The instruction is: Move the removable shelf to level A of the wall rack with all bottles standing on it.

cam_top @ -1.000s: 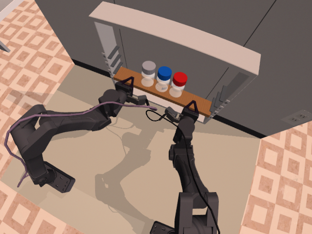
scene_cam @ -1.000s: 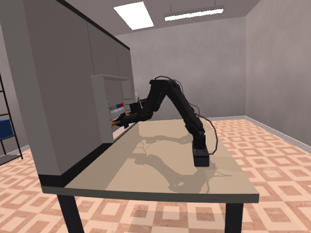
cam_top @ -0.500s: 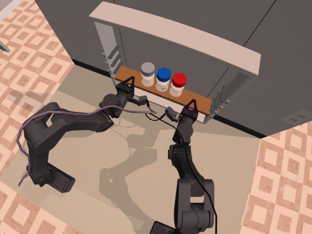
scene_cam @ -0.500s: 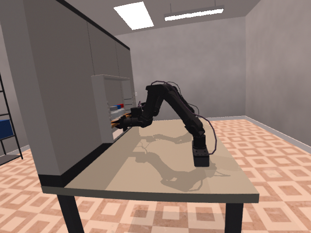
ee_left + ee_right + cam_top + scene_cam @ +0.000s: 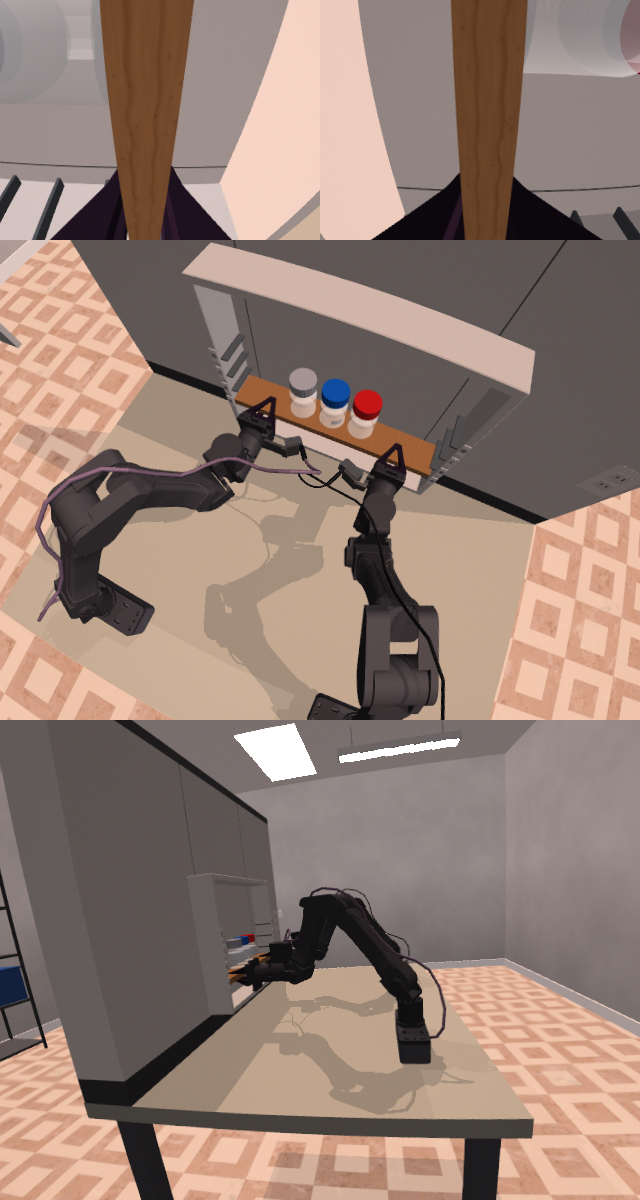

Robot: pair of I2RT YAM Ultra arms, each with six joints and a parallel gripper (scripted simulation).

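My right hand is 90 mm to the right of the red-capped bottle, 60 mm below it and 10 mm short of it. Round my right hand: blue-capped bottle (160 mm to the left, 60 mm above); shelf (150 mm to the left); white wall rack (150 mm to the left, 110 mm above).
Right now the grey-capped bottle is 1 cm ahead of my left hand, 7 cm to the right of it and 6 cm above it. From my left hand the other things lie so: blue-capped bottle 1 cm ahead, 14 cm to the right, 6 cm above; shelf 1 cm ahead, 15 cm to the right; white wall rack 1 cm ahead, 15 cm to the right, 11 cm above.
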